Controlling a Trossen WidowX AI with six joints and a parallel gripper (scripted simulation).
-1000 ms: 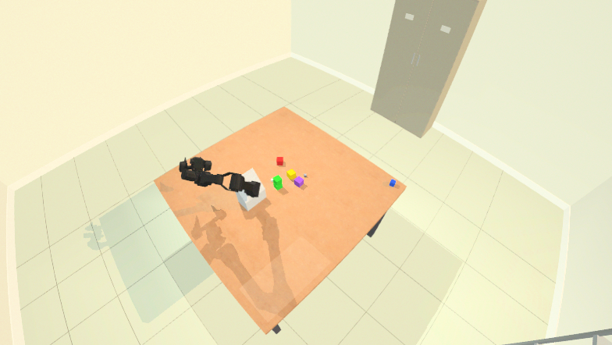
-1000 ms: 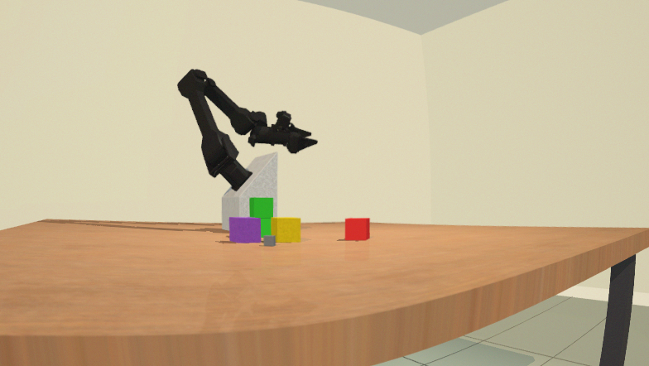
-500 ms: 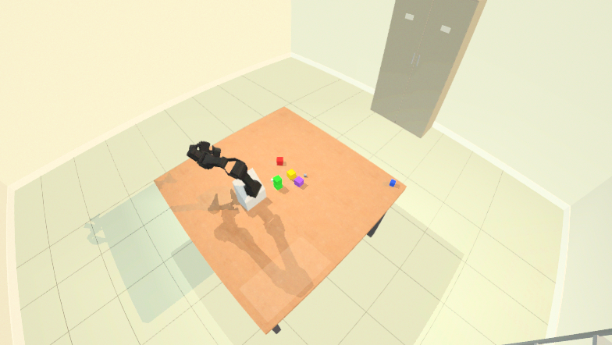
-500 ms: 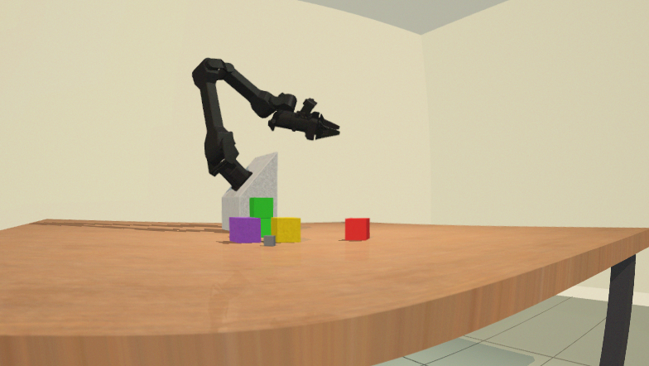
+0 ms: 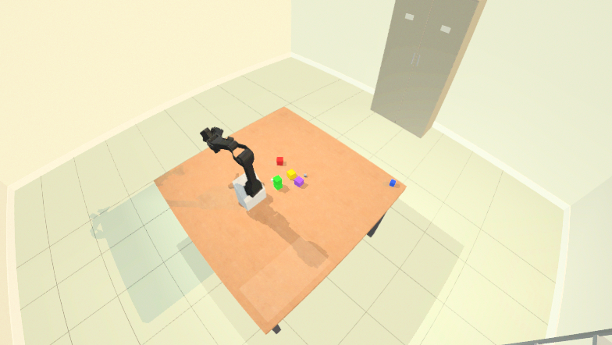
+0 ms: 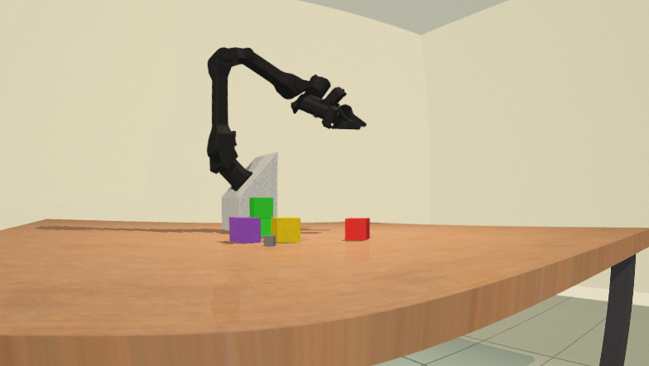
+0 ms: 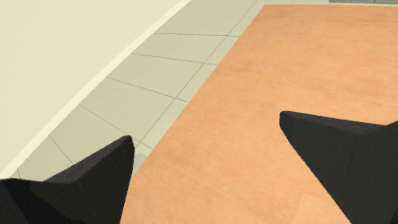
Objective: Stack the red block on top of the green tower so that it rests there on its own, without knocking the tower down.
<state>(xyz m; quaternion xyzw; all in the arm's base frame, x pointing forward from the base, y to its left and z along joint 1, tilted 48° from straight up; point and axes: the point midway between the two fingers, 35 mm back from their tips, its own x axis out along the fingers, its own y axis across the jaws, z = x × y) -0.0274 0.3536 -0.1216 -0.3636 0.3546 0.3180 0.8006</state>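
The red block is 310 mm ahead of my gripper tip, 190 mm to the right of it and 280 mm below it. Round my gripper tip: purple block 310 mm ahead, 420 mm to the right, 280 mm below; then yellow block 300 mm ahead, 340 mm to the right, 280 mm below; then green block 180 mm ahead, 350 mm to the right, 230 mm below.
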